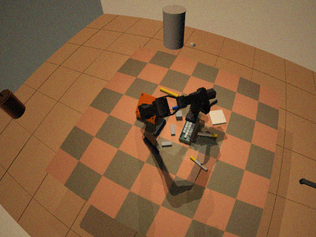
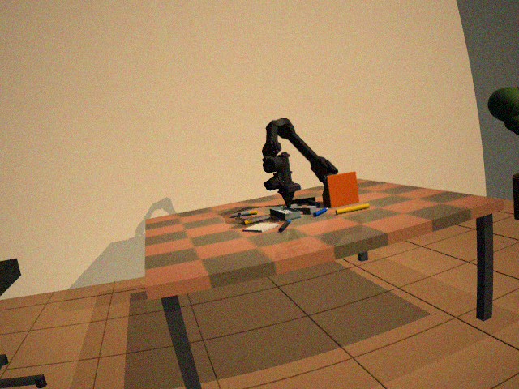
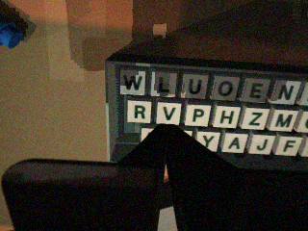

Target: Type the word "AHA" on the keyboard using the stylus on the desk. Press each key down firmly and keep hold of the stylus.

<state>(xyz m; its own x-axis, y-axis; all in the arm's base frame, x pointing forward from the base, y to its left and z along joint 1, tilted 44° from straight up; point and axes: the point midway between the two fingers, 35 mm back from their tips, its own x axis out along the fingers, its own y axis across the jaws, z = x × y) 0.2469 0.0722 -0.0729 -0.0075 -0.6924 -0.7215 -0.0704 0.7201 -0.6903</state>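
Right now the blue stylus is 140 mm behind my gripper tip, 30 mm to the left of it and 30 mm below it. Also, from my gripper tip: white pad: 140 mm ahead, 90 mm to the left, 40 mm below; then blue-tipped dark pen: 50 mm ahead, 130 mm to the left, 30 mm below; then yellow stick: 230 mm behind, 130 mm to the left, 30 mm below.
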